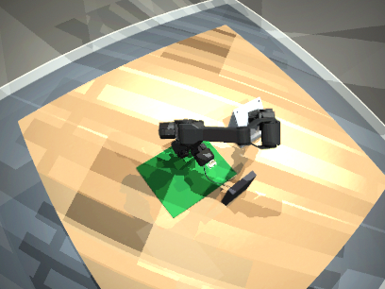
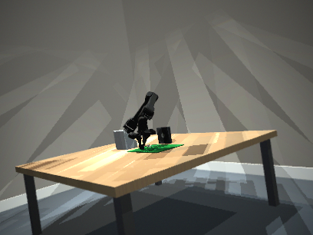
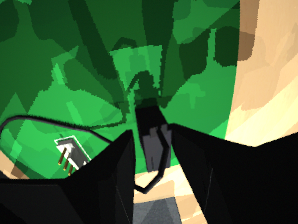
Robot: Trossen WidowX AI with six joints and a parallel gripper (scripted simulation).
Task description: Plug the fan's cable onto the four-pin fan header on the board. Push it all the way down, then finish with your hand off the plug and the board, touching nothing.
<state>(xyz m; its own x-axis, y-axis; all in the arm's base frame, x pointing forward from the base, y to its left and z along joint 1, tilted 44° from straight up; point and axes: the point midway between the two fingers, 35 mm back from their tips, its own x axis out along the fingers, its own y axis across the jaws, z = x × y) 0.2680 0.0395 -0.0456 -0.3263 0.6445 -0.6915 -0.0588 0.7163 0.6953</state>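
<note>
My gripper tip is now 30 mm past the white four-pin fan header, 70 mm to the right of it and 20 mm above it. From my gripper tip the other things lie so: black fan plug 10 mm behind; then black fan 50 mm behind, 210 mm to the left, 30 mm above; then green board 70 mm ahead, 60 mm to the left, 40 mm below.
</note>
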